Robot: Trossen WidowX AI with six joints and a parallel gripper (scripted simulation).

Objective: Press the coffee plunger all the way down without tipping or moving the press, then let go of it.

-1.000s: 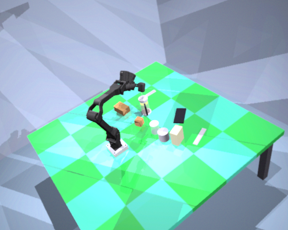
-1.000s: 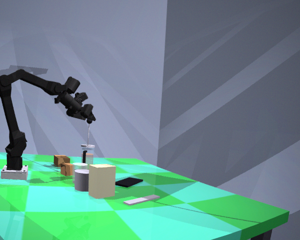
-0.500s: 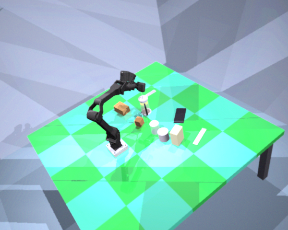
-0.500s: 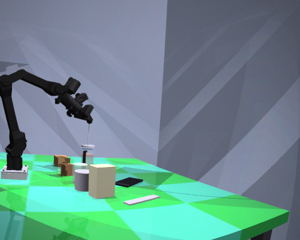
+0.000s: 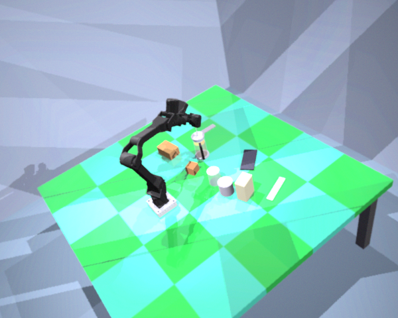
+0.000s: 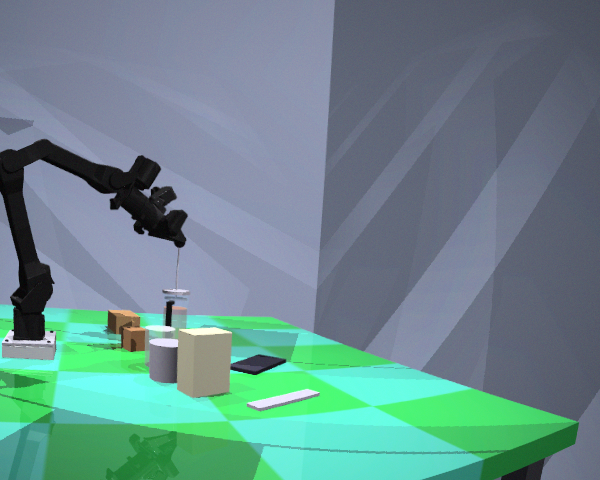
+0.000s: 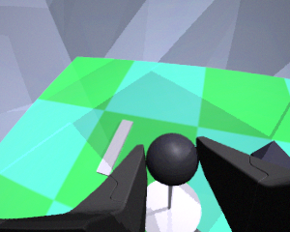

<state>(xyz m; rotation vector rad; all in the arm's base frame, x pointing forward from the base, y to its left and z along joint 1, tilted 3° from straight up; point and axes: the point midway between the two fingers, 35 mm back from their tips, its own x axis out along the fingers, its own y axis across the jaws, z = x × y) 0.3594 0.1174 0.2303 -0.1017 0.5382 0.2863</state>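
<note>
My gripper tip is 130 mm above the coffee press, 20 mm to the left of it and 20 mm past it. Also, from my gripper tip: small brown cube: 240 mm below, 120 mm behind, 60 mm to the right; tan block: 240 mm below, 160 mm to the left, 110 mm behind; grey cylinder: 300 mm to the right, 230 mm below, 110 mm behind.
</note>
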